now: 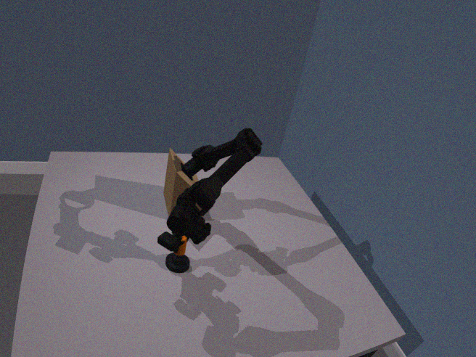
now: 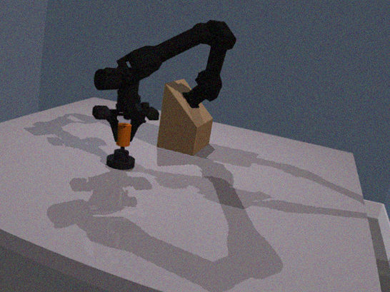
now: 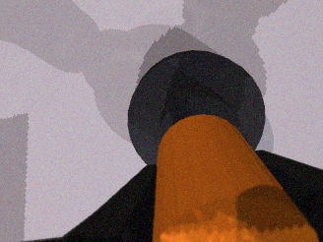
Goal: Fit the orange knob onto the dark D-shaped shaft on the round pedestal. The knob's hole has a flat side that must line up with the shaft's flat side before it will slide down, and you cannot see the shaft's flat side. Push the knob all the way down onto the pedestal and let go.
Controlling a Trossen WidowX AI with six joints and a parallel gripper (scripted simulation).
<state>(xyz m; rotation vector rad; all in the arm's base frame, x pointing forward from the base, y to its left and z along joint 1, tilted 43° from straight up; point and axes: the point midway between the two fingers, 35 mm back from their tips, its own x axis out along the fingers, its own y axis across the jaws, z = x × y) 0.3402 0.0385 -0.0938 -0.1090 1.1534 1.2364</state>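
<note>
My gripper tip is now 2 cm below the orange knob. From my gripper tip the other things lie so: dark round pedestal 4 cm below.
</note>
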